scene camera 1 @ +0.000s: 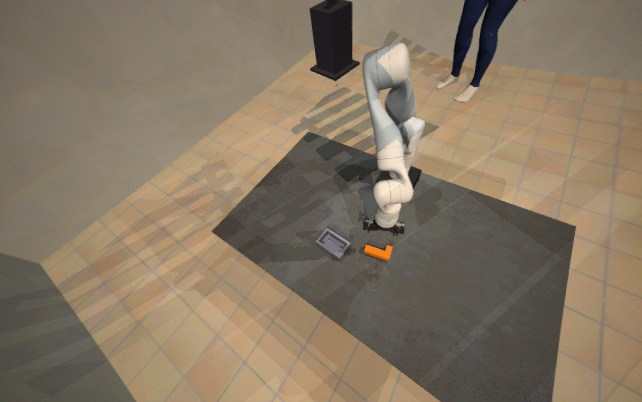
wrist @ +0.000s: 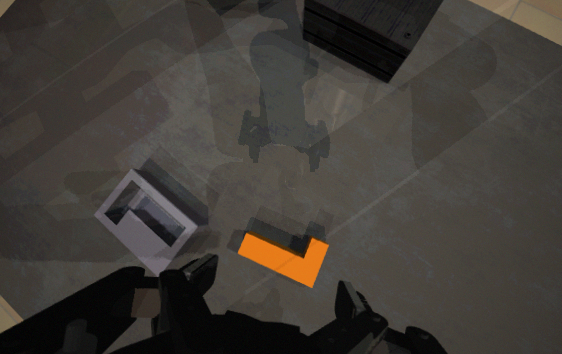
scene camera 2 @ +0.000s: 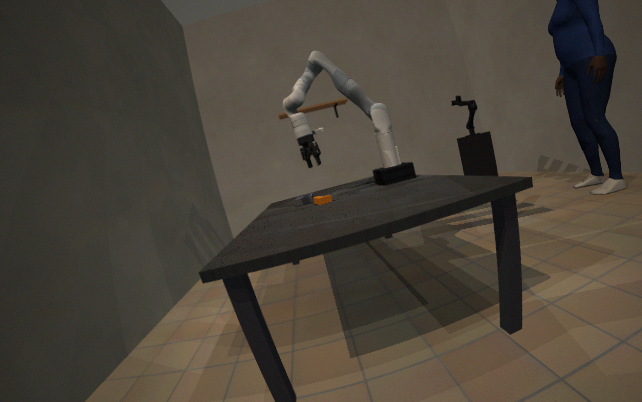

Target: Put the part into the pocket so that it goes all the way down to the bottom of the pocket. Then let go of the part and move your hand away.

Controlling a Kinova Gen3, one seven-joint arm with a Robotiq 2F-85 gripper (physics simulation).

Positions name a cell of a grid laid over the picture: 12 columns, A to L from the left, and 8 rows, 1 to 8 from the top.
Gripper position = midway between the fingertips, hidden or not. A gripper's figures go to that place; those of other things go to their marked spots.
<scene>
My gripper (wrist: F7): 0.16 m from the lens. An orange L-shaped part (wrist: G7) is 0.30 m from the lens. A grey pocket block (wrist: D6): 0.37 m from the lens. The marked spots on the grey pocket block and the orange L-shaped part are 0.22 m apart.
</scene>
